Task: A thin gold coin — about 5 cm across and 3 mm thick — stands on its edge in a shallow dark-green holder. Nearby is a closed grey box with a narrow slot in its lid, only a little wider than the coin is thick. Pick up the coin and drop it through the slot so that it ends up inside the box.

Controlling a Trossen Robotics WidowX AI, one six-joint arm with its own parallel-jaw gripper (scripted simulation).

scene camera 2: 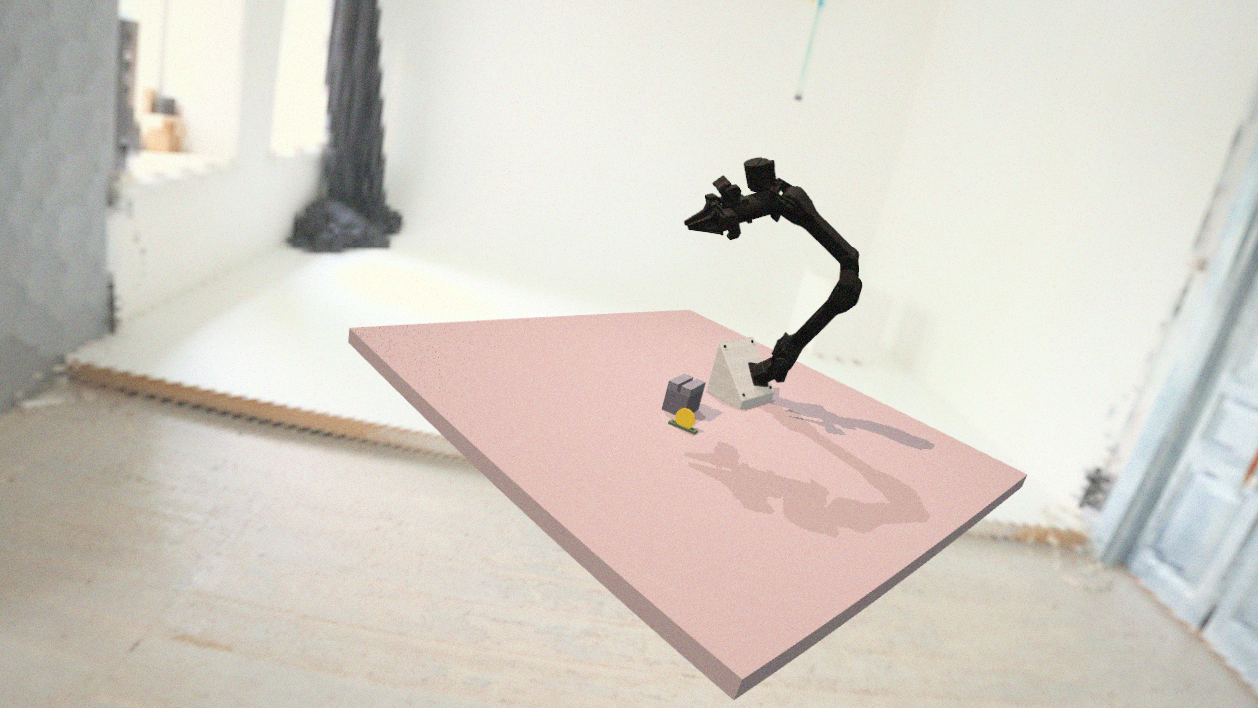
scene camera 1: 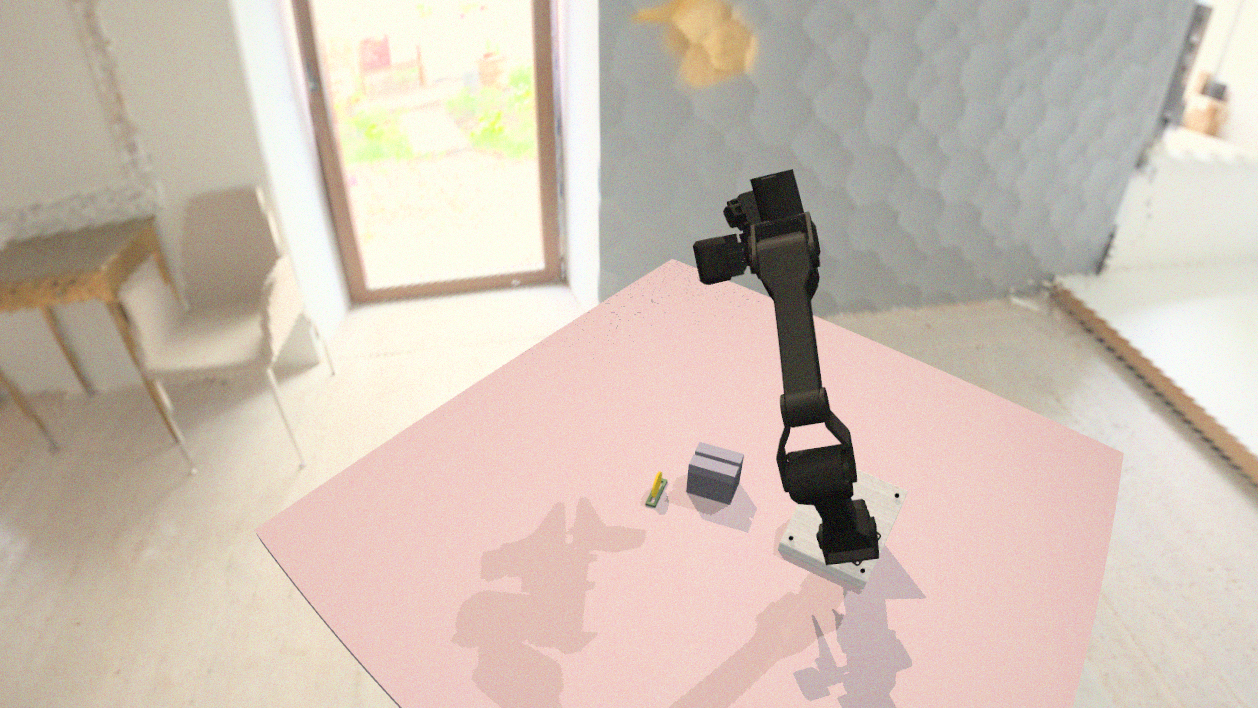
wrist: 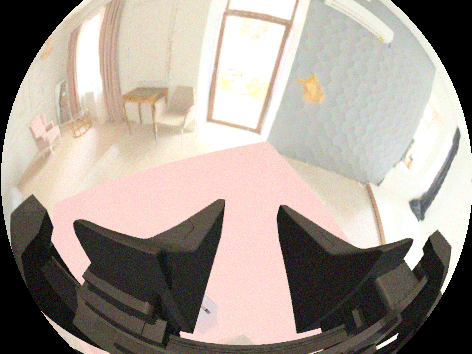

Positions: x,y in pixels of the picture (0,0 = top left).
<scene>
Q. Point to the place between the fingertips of my gripper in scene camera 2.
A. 686,225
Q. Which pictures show my gripper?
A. Scene camera 2, scene camera 1 and the wrist view: all of them.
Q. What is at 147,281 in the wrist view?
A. My gripper.
</scene>
